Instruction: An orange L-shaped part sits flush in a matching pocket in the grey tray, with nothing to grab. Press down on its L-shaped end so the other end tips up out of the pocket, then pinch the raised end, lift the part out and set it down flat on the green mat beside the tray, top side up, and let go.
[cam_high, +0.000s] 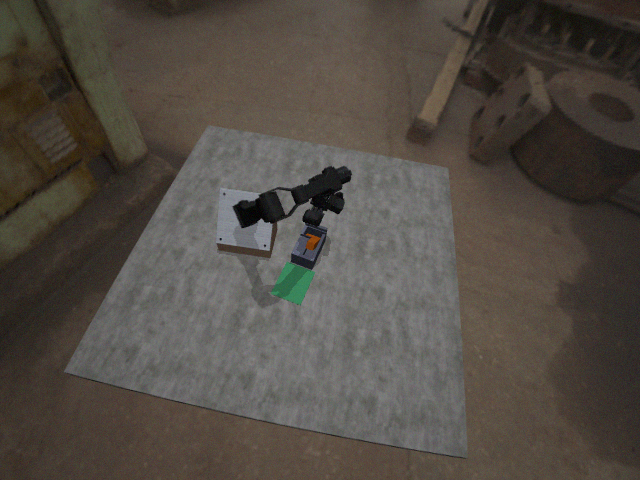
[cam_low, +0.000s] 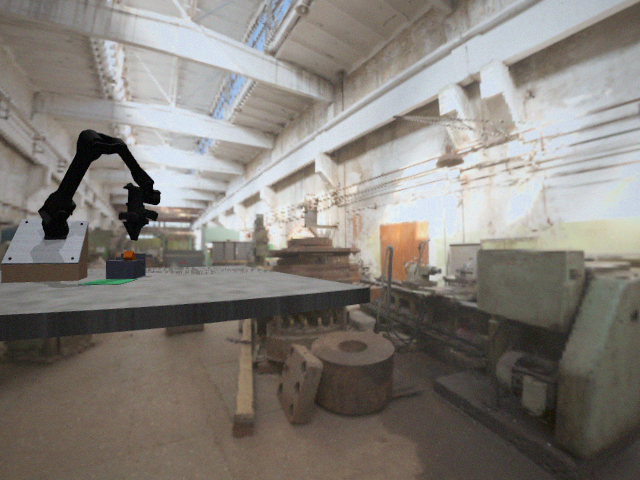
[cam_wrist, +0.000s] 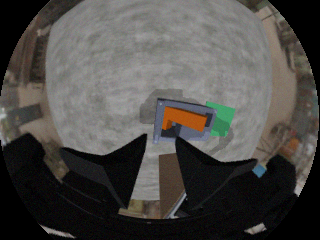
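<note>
The orange L-shaped part lies 100 mm below my gripper tip, 40 mm to the right of it and 20 mm behind it. The rest, counted from my gripper tip: tray: 150 mm below, 60 mm to the right, 20 mm behind; then green mat: 210 mm to the right, 160 mm below, 60 mm behind.
</note>
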